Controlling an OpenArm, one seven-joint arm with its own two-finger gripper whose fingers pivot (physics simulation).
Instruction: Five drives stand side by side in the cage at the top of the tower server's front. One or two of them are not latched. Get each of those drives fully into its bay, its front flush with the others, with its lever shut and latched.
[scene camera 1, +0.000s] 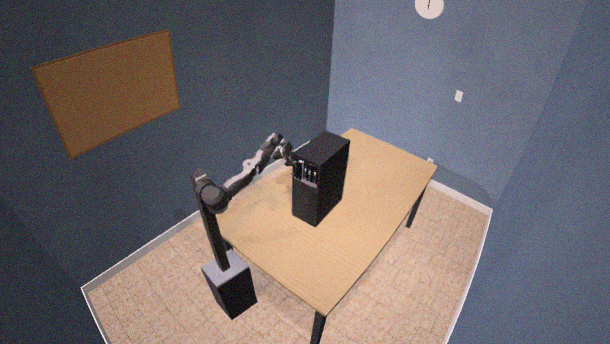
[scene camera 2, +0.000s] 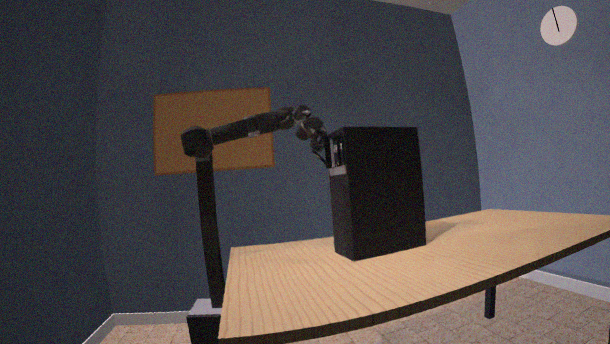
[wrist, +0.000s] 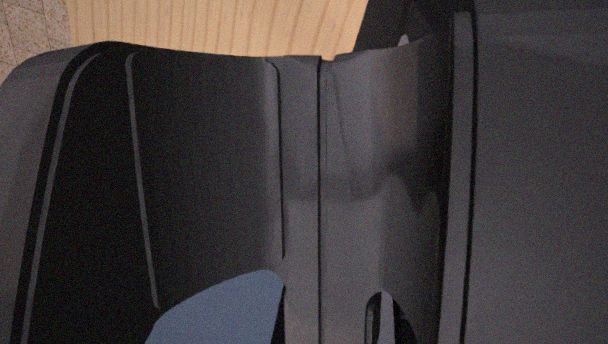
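Note:
The black tower server (scene camera 1: 330, 172) (scene camera 2: 387, 195) stands upright on the table. In its cage, several drives (scene camera 1: 310, 174) (scene camera 2: 341, 153) stand side by side. The drive at the left end (scene camera 2: 328, 152) stands out in front of the cage. Its dark lever (scene camera 2: 320, 158) is swung open, slanting up and outward from the drive's lower front. My gripper (scene camera 1: 292, 161) (scene camera 2: 317, 147) (wrist: 344, 212) is shut and empty, with its tips close to the lever's outer end; I cannot tell whether they touch. In the wrist view the fingers hide the drives and the lever.
The wooden table (scene camera 1: 380, 200) (scene camera 2: 280, 285) (wrist: 215, 25) carries the tower. The arm reaches in from its pedestal (scene camera 1: 230, 287) beside the table. A light strip (scene camera 2: 338, 171) runs below the cage. A cork board (scene camera 1: 107, 95) (scene camera 2: 215, 110) hangs on the wall behind the arm.

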